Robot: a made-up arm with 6 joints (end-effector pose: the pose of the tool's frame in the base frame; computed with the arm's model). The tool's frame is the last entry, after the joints.
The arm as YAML. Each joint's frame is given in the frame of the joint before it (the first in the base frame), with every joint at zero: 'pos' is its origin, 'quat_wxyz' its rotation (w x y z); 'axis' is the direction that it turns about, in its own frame. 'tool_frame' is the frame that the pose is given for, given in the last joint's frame.
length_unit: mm
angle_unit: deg
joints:
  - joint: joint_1
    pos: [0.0, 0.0, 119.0]
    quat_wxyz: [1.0, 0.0, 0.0, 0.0]
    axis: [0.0, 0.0, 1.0]
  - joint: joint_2
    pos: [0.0, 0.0, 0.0]
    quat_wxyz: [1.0, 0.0, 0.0, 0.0]
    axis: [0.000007, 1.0, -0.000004]
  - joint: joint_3
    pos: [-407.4, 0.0, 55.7]
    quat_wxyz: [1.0, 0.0, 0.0, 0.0]
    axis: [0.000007, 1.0, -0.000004]
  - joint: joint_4
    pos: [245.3, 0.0, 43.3]
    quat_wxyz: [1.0, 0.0, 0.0, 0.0]
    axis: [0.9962, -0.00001, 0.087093]
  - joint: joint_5
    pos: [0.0, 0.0, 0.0]
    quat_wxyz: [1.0, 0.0, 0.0, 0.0]
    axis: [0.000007, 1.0, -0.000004]
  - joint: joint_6
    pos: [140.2, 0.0, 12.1]
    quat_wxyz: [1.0, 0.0, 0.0, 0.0]
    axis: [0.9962, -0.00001, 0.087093]
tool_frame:
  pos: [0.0, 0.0, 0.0]
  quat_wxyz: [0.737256, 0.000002, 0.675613, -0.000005]
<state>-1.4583 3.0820 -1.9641 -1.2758 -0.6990 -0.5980</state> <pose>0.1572 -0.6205 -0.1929 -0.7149 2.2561 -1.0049</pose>
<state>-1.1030 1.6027 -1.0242 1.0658 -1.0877 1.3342</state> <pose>0.0758 -0.3918 0.4488 1.2072 -0.7363 0.1869</pose>
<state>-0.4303 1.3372 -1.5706 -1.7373 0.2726 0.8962</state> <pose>0.2707 -0.1655 0.6758 -0.0188 1.3200 -1.2648</pose>
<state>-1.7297 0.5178 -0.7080 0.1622 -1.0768 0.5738</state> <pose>-0.0098 0.0653 0.5938 0.2720 -0.0522 -1.0878</pose>
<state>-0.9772 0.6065 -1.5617 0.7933 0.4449 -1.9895</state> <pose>-0.0178 0.1037 0.7104 -0.4810 0.9497 -1.9198</pose>
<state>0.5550 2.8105 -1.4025 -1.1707 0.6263 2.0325</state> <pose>0.4505 0.1898 -0.1546 0.5120 2.6585 -0.6040</pose>
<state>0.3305 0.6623 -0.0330 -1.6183 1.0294 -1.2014</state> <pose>0.0408 -0.1135 0.2716 2.0225 -0.6460 1.5212</pose>
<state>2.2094 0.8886 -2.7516 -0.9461 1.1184 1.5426</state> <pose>0.2492 -0.1633 0.7772 0.5658 1.2203 2.6858</pose>
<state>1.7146 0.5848 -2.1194 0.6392 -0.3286 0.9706</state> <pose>0.0821 -0.3786 0.7683 -0.3136 0.4486 -2.9059</pose>
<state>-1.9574 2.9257 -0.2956 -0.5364 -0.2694 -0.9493</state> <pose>-0.0288 -0.1212 -0.1089 0.7286 2.6295 1.0192</pose>
